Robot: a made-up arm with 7 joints.
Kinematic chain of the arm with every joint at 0, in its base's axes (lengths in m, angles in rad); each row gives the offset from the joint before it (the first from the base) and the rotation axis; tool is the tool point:
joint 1: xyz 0 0 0.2 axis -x
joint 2: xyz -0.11 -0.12 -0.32 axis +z
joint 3: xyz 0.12 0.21 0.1 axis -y
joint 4: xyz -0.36 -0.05 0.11 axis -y
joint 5: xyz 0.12 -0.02 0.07 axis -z
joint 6: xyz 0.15 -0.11 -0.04 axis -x
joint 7: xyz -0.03 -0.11 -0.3 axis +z
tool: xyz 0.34 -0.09 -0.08
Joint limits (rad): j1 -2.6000..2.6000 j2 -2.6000..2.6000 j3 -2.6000..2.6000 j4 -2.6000..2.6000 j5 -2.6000..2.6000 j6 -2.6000..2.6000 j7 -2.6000..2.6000
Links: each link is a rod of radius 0.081 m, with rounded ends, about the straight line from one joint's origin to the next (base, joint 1, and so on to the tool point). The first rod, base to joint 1, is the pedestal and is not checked.
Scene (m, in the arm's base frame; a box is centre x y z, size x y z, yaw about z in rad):
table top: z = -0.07
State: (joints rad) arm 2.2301 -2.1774 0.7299 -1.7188 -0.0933 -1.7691 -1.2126
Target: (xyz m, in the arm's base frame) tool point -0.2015 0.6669 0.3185
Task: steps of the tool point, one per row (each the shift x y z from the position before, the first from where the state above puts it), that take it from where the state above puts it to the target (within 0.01 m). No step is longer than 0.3 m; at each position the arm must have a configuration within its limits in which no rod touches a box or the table.
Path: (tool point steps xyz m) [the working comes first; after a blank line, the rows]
Joints at the target: 2.6000 -2.6000 -0.1742 0.3297 0.2007 -2.6000 -0.3081
Straight joint move there: clear.

1: -0.0552 0.1583 0.1371
2: -0.0929 0.1994 0.0833
3: -0.1204 0.2209 0.0121
4: -0.1338 0.2188 -0.0673
5: -0.1305 0.1921 -0.1436
6: -0.1113 0.1443 -0.2062
7: -0.0787 0.0817 -0.2458

